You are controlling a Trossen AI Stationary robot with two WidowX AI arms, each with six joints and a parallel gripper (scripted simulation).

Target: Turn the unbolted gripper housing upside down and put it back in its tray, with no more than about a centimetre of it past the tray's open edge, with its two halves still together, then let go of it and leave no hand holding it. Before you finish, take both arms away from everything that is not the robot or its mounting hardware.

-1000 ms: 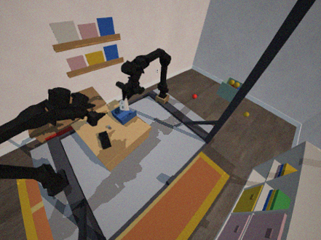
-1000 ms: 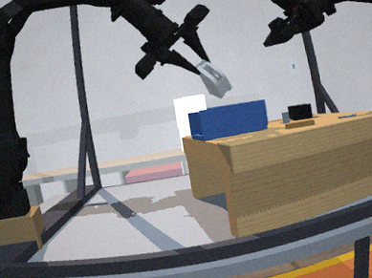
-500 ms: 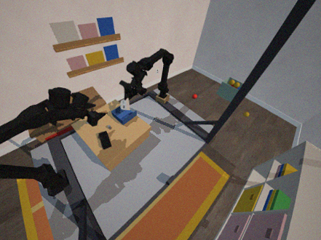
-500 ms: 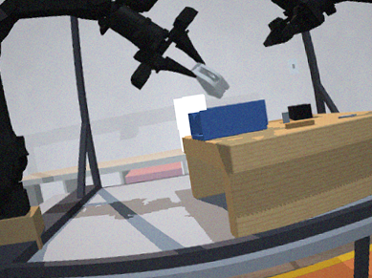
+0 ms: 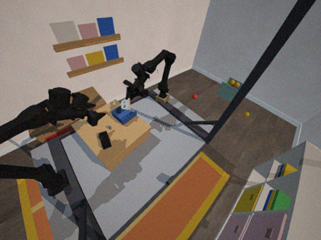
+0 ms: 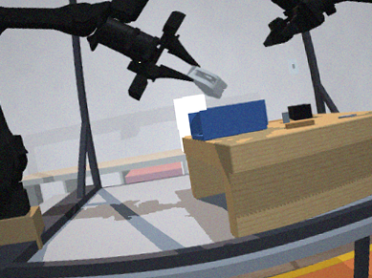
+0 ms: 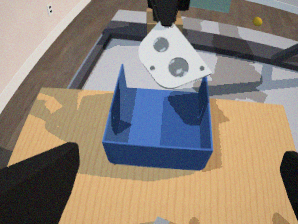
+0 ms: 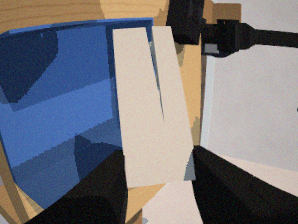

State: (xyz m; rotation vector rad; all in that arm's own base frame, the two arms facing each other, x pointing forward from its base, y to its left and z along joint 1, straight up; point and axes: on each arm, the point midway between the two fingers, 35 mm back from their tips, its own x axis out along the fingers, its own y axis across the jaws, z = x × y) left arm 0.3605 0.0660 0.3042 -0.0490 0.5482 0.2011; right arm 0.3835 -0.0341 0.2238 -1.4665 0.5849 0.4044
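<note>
Right now my right hand is 130 mm above the blue tray, 100 mm to the right of it and 10 mm short of it. Also, from my right hand: wooden block 200 mm below, 190 mm to the left, 10 mm ahead.
</note>
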